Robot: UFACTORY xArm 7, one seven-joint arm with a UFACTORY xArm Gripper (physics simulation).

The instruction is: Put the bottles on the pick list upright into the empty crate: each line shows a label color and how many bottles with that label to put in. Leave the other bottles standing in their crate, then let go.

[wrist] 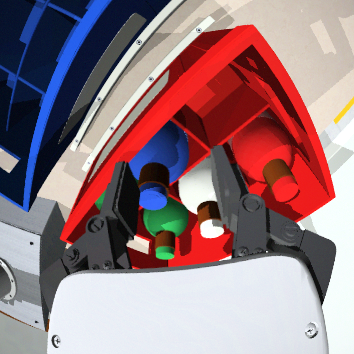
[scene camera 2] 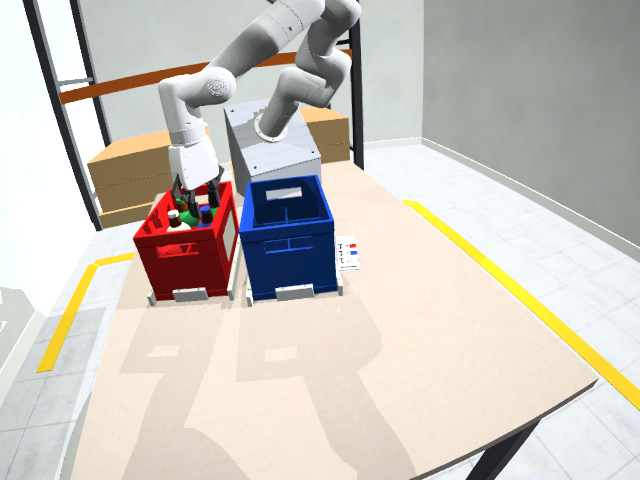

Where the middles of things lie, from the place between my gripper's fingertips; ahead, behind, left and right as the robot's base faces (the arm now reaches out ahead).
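For the blue bottle (wrist: 164, 157), my gripper is 9 cm above it, 5 cm past it and 1 cm to the left of it. Counted from my hand, the white bottle (wrist: 195, 188) is 9 cm below, 6 cm behind and 9 cm to the right. The red bottle (wrist: 262, 149) is likewise 9 cm below my hand, yet it stands 3 cm ahead of it and 11 cm to the right.
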